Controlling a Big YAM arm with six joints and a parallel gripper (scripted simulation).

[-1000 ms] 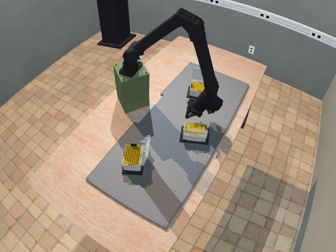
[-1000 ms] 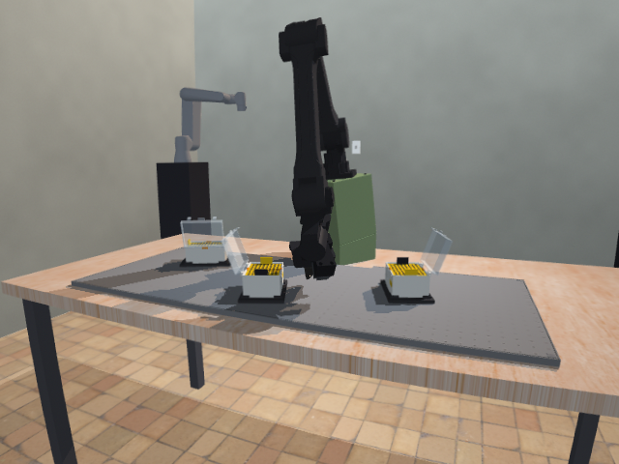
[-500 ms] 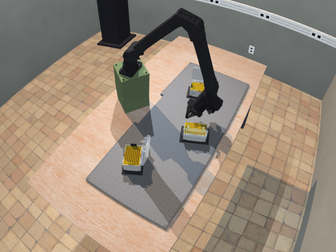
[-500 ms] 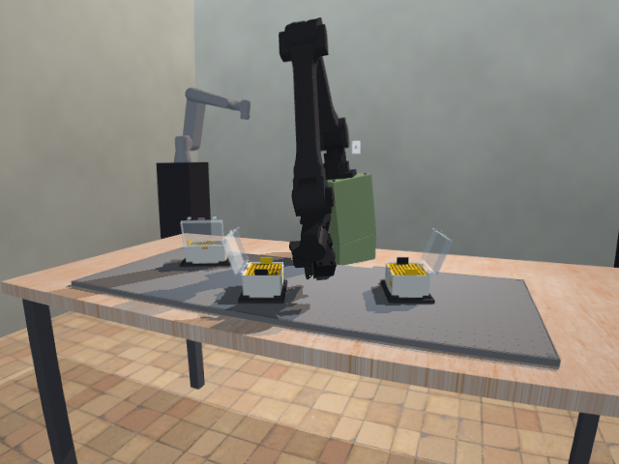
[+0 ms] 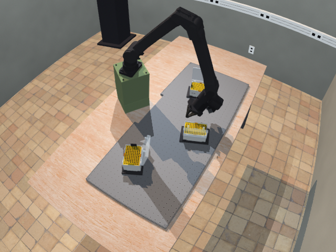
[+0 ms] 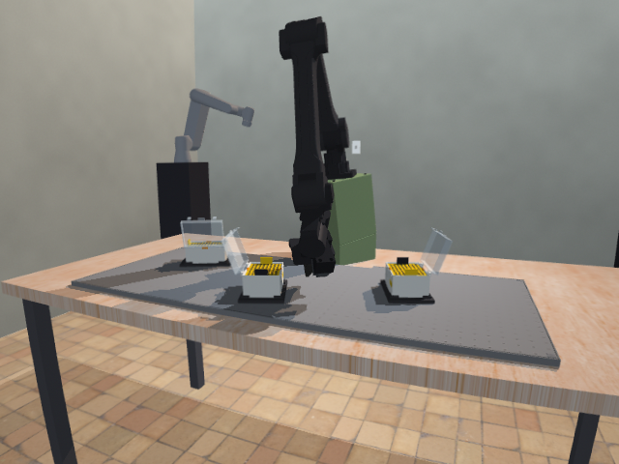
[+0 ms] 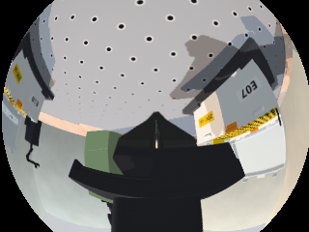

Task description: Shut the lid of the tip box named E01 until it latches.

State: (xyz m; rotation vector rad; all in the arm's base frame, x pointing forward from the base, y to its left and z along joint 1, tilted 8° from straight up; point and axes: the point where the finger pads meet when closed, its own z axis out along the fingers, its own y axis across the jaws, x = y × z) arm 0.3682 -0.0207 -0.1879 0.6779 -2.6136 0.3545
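Right now the tip box is 100 mm to the right of my hand, 80 mm ahead of it and 40 mm above it. Also, from my hand: lid (310 mm to the left, 70 mm above, 20 mm behind).
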